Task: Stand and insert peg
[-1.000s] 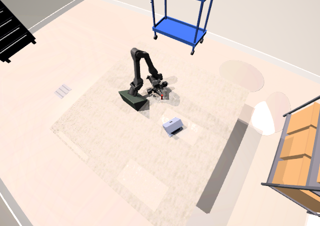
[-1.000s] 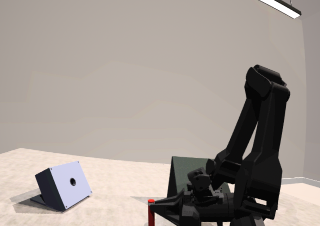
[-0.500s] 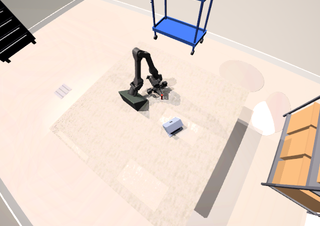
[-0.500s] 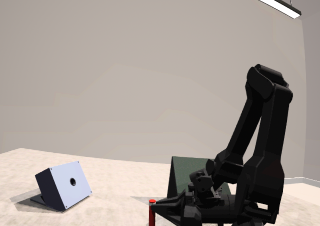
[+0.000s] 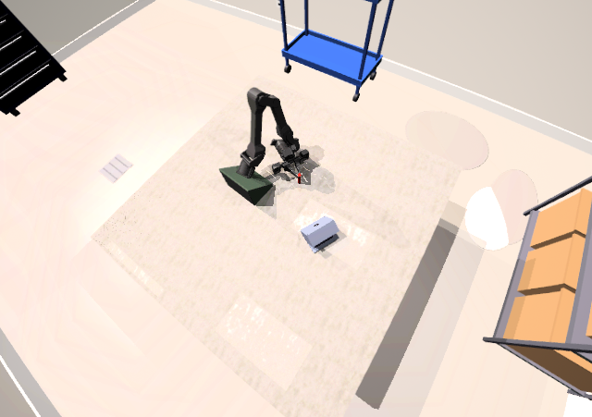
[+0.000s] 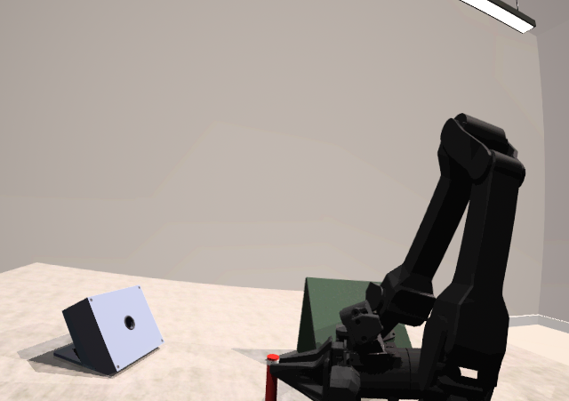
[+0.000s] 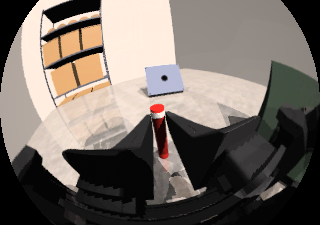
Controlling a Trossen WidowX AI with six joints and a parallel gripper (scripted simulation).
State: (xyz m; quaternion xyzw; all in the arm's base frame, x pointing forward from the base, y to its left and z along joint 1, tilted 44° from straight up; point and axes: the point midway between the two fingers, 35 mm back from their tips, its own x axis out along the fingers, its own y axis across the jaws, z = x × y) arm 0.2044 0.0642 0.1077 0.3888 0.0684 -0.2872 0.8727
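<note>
Now: gripper tip 10 mm above the peg. Round my gripper tip: sloped panel (190 mm to the right, 190 mm ahead, 30 mm below).
</note>
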